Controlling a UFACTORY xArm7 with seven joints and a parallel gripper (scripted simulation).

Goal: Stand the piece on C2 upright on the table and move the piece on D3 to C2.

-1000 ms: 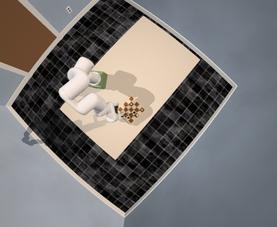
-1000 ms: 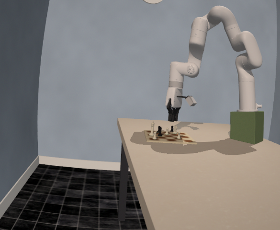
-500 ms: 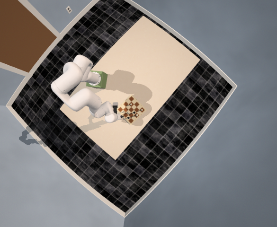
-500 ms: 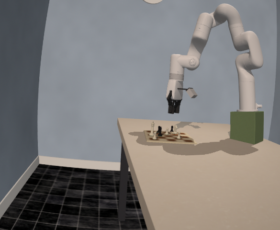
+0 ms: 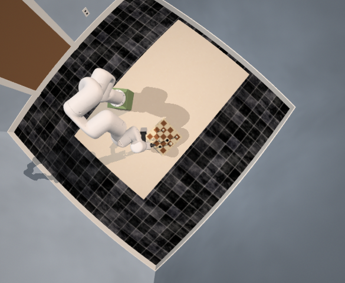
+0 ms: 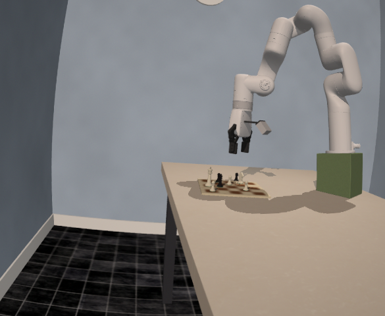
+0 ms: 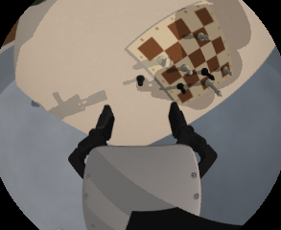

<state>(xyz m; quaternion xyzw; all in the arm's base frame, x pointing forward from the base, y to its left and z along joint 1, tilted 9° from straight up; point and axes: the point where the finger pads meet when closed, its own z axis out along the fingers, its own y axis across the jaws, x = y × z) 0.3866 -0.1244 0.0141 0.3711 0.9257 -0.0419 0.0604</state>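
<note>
My hand is 5 cm short of the chessboard, 14 cm to the right of it and 11 cm above it.
</note>
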